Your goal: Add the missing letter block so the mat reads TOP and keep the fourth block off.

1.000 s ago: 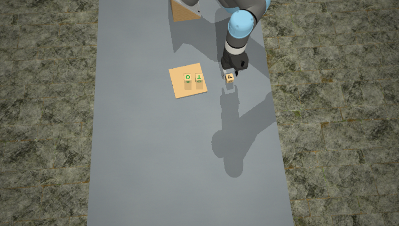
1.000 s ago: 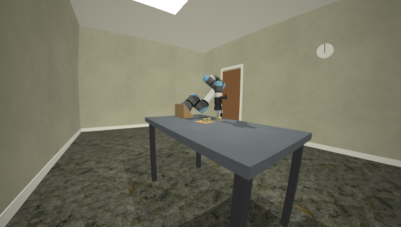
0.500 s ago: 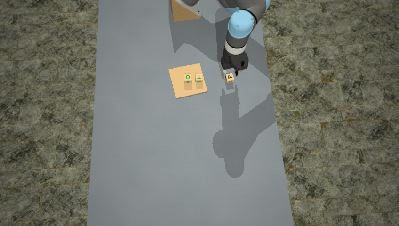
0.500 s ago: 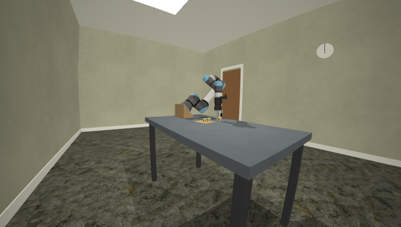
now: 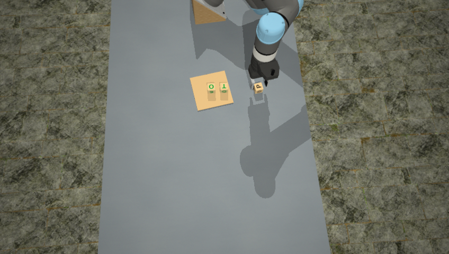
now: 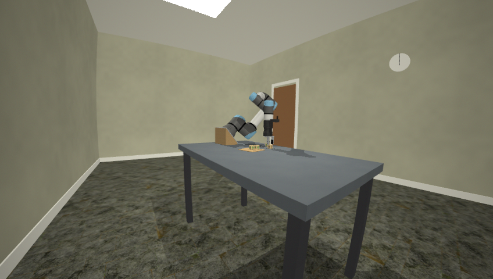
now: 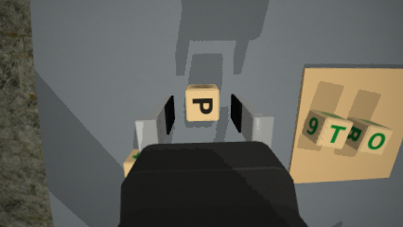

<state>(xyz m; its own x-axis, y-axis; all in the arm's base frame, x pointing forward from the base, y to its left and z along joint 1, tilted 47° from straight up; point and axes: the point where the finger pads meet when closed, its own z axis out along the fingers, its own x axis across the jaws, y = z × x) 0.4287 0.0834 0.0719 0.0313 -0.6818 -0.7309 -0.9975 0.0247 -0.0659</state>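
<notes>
The o block lies 18 cm to the right of my hand, 3 cm below it and 3 cm behind it. Also, from my hand: t block 13 cm to the right, 3 cm below, 3 cm behind.
</notes>
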